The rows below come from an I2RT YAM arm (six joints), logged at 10 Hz.
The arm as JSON. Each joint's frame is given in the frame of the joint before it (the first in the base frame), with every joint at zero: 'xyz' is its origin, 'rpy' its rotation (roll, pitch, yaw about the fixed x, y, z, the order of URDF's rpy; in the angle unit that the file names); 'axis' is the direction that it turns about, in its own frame. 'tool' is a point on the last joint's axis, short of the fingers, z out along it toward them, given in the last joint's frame.
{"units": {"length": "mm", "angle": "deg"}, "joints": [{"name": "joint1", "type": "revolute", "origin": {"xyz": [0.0, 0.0, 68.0], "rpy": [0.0, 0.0, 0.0]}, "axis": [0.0, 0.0, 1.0]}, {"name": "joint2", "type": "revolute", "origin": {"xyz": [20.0, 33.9, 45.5], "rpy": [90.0, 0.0, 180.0]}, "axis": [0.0, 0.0, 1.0]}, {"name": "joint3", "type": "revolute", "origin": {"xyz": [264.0, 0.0, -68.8], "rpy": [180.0, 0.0, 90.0]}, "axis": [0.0, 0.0, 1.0]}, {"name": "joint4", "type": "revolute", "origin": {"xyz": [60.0, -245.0, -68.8], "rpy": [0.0, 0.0, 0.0]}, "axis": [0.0, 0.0, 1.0]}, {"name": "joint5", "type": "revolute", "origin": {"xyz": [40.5, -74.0, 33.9], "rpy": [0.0, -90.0, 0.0]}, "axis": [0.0, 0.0, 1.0]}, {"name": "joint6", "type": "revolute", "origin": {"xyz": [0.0, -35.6, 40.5], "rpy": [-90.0, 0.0, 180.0]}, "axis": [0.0, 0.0, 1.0]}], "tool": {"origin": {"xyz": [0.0, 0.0, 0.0], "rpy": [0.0, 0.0, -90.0]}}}
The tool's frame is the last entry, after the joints.
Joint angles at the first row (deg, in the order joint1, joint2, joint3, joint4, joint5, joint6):
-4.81 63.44 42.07 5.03 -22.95 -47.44
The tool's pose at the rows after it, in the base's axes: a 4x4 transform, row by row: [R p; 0 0 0 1], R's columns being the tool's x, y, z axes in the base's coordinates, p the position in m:
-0.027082, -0.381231, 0.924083, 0.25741; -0.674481, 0.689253, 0.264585, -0.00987; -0.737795, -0.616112, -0.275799, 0.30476; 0, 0, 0, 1
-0.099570, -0.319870, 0.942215, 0.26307; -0.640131, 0.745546, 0.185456, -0.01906; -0.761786, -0.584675, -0.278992, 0.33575; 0, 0, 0, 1
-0.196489, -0.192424, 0.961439, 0.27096; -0.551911, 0.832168, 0.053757, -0.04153; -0.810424, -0.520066, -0.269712, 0.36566; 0, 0, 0, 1
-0.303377, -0.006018, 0.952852, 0.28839; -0.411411, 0.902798, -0.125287, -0.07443; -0.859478, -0.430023, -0.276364, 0.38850; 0, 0, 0, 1
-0.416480, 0.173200, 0.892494, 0.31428; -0.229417, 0.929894, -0.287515, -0.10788; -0.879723, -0.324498, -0.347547, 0.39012; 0, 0, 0, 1
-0.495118, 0.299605, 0.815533, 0.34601; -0.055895, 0.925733, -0.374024, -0.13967; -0.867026, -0.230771, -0.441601, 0.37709; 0, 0, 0, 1
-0.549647, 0.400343, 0.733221, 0.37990; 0.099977, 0.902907, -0.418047, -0.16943; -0.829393, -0.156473, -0.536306, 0.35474; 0, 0, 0, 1
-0.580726, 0.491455, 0.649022, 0.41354; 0.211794, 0.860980, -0.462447, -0.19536; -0.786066, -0.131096, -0.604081, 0.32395; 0, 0, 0, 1
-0.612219, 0.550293, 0.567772, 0.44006; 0.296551, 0.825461, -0.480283, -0.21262; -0.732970, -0.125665, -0.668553, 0.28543; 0, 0, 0, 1
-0.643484, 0.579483, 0.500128, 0.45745; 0.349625, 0.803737, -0.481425, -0.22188; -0.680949, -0.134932, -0.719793, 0.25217; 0, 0, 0, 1
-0.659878, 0.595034, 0.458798, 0.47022; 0.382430, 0.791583, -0.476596, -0.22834; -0.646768, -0.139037, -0.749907, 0.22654; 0, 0, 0, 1
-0.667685, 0.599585, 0.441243, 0.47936; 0.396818, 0.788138, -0.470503, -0.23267; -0.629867, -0.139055, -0.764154, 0.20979; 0, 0, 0, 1
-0.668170, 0.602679, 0.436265, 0.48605; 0.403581, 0.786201, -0.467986, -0.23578; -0.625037, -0.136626, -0.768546, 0.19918; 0, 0, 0, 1
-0.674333, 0.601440, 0.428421, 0.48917; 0.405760, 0.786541, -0.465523, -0.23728; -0.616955, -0.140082, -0.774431, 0.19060; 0, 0, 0, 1
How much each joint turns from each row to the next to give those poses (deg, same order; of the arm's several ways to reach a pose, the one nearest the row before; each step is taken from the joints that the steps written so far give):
-0.10 0.19 4.68 -5.22 2.91 1.57
-1.47 1.35 7.77 -6.29 3.24 3.33
-4.02 2.81 8.14 -4.46 3.71 6.12
-4.97 5.94 9.22 -3.39 5.52 7.65
-3.70 8.21 8.50 -4.46 6.43 8.10
-2.66 9.63 8.43 -4.68 3.75 7.05
-1.87 10.45 9.03 -4.93 2.53 6.21
-1.02 10.44 8.42 -3.06 3.49 4.55
-0.35 8.96 6.15 -2.51 2.66 3.47
0.00 6.74 4.58 -2.49 1.73 2.05
0.00 5.27 3.85 -1.50 0.77 1.36
0.00 3.74 3.08 -0.72 0.11 0.58
0.00 2.61 2.37 -0.17 -0.01 0.35
0.00 1.49 0.90 0.00 0.06 -0.04

